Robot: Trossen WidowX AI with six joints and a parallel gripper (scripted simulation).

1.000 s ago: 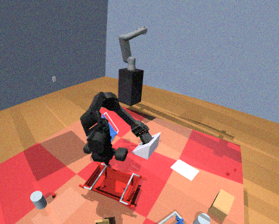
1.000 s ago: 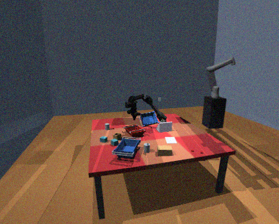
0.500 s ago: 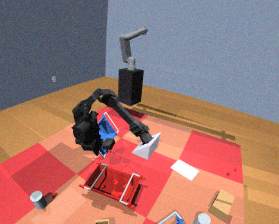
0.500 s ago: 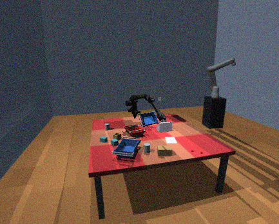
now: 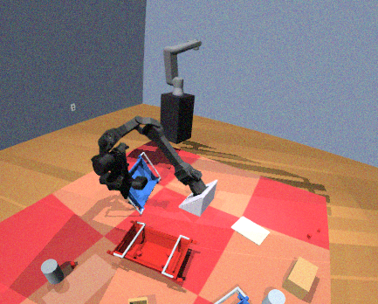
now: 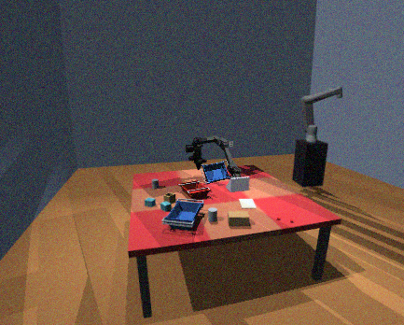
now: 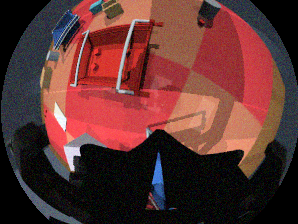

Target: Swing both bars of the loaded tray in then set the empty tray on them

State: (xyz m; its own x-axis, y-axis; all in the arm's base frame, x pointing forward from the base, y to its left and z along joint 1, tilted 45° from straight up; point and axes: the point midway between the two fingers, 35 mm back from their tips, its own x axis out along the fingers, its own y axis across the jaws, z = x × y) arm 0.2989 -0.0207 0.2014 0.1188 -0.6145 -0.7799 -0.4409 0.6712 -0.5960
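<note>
My gripper tip is now 180 mm past the blue tray, 110 mm to the left of it and 60 mm above it. Also, from my gripper tip: tan block 690 mm to the left, 170 mm behind, 100 mm below; then tan box 330 mm to the left, 240 mm ahead, 120 mm below; then white sheet 430 mm to the left, 310 mm behind, 130 mm below.
</note>
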